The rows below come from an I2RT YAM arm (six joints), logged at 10 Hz.
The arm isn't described. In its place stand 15 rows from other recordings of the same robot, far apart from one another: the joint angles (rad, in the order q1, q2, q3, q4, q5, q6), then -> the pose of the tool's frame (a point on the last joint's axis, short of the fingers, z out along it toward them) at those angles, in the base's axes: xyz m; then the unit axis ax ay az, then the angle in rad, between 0 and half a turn.
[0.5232 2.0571 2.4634 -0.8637 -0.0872 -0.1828] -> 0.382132, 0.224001, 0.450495, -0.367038, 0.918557, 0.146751, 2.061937
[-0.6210 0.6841 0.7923 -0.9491 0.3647 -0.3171] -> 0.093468, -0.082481, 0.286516, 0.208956, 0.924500, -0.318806, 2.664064
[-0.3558 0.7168 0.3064 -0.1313 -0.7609 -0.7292] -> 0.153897, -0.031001, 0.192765, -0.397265, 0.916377, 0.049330, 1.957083
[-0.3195 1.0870 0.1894 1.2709 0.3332 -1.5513] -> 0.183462, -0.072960, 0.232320, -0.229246, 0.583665, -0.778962, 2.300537
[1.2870 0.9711 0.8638 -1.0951 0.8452 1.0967] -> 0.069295, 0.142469, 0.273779, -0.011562, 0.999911, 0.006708, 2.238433
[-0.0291 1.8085 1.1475 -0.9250 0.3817 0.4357] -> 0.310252, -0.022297, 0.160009, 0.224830, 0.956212, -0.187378, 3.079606
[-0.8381 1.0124 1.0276 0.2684 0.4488 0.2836] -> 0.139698, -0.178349, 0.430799, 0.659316, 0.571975, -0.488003, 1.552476
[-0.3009 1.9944 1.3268 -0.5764 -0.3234 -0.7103] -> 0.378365, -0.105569, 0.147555, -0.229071, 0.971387, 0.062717, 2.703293
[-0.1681 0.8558 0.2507 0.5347 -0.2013 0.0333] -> 0.189654, -0.024965, 0.215168, 0.006851, 0.999262, 0.037801, 1.641306
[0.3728 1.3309 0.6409 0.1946 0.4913 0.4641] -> 0.264219, 0.085300, 0.210165, 0.192820, 0.981147, 0.013077, 2.003579
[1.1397 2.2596 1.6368 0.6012 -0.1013 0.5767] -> 0.218697, 0.484097, 0.220771, -0.257215, 0.748328, 0.611429, 2.254111
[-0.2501 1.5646 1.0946 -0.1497 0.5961 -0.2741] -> 0.332413, -0.105542, 0.259945, 0.132894, 0.910733, -0.391030, 2.415662
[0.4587 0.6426 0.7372 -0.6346 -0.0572 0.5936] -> 0.125387, 0.064190, 0.298266, 0.048938, 0.954124, 0.295386, 2.288898
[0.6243 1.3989 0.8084 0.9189 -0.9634 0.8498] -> 0.227166, 0.199684, 0.317460, -0.337993, 0.592927, 0.730889, 2.421361
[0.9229 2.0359 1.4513 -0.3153 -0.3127 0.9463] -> 0.258560, 0.359756, 0.179794, -0.040457, 0.935912, 0.349903, 2.991589
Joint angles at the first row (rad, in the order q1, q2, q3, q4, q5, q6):
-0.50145, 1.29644, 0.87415, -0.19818, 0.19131, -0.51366
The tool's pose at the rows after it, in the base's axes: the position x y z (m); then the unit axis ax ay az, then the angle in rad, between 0 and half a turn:
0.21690, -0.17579, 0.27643, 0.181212, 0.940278, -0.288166, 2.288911
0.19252, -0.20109, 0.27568, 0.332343, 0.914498, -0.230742, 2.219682
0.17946, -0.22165, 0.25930, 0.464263, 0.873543, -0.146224, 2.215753
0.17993, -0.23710, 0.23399, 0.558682, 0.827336, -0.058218, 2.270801
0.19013, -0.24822, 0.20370, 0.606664, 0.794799, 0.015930, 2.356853
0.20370, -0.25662, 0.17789, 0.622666, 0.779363, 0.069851, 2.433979
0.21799, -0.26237, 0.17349, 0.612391, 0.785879, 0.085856, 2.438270
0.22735, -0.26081, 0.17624, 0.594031, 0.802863, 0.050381, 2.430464
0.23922, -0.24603, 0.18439, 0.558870, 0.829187, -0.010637, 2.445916
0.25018, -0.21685, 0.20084, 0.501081, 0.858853, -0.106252, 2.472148
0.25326, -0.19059, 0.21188, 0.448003, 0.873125, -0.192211, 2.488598
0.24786, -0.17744, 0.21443, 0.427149, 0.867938, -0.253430, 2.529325
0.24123, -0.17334, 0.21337, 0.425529, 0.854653, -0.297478, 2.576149
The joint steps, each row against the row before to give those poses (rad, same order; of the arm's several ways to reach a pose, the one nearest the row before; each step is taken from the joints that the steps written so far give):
-0.17053, -0.05225, 0.01068, 0.00879, -0.11979, 0.18234
-0.13809, -0.00382, -0.00649, 0.00572, -0.09422, 0.23118
-0.09346, 0.05110, -0.00880, -0.00115, -0.08431, 0.22965
-0.03852, 0.09540, 0.00272, -0.00572, -0.06446, 0.19570
-0.00117, 0.12320, 0.01412, 0.00111, -0.05953, 0.12778
0.01259, 0.11941, 0.03203, 0.00041, -0.05607, 0.06523
0.02138, 0.05911, 0.04651, 0.00687, -0.02174, 0.00383
0.03052, 0.00725, 0.01758, 0.00684, 0.06448, -0.03967
0.06676, -0.02823, 0.00534, -0.02861, 0.12321, -0.06485
0.10603, -0.07362, -0.01030, -0.05264, 0.19759, -0.09501
0.08890, -0.07095, -0.03319, -0.01563, 0.17625, -0.08696
0.03966, -0.04425, -0.03245, -0.01980, 0.13275, -0.04312
0.01033, -0.01983, -0.02097, -0.01949, 0.10073, -0.01371

